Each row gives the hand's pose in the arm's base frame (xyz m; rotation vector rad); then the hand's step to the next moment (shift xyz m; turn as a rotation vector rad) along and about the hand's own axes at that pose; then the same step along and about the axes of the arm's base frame.
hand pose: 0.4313 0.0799 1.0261 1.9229 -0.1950 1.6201
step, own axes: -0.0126 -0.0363 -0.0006 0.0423 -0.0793 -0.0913
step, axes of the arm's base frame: 0.0139 0.0261 -0.0245 -0.0288 0.1236 0.0175
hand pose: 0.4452 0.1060 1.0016 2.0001 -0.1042 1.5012
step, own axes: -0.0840 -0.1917 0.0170 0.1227 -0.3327 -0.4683
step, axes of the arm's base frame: 0.0650 0.1195 -0.1600 -0.2114 0.5467 0.0379
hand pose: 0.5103 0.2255 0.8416 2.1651 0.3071 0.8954
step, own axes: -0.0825 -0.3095 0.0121 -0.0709 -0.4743 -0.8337
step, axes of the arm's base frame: -0.0323 0.1658 -0.2724 -0.5935 0.7568 0.0077
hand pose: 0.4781 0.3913 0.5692 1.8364 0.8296 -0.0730
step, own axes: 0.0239 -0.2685 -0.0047 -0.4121 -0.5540 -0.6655
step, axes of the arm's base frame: -0.1362 0.0667 -0.2229 -0.8423 0.4582 0.0146
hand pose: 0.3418 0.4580 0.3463 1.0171 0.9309 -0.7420
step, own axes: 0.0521 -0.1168 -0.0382 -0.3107 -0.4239 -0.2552
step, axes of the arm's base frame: -0.0891 -0.0108 -0.0988 -0.5693 0.1139 0.0651
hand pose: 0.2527 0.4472 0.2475 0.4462 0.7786 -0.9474
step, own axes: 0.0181 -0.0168 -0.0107 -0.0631 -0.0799 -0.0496
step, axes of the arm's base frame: -0.0122 -0.0118 -0.0209 -0.1095 0.0250 0.0147
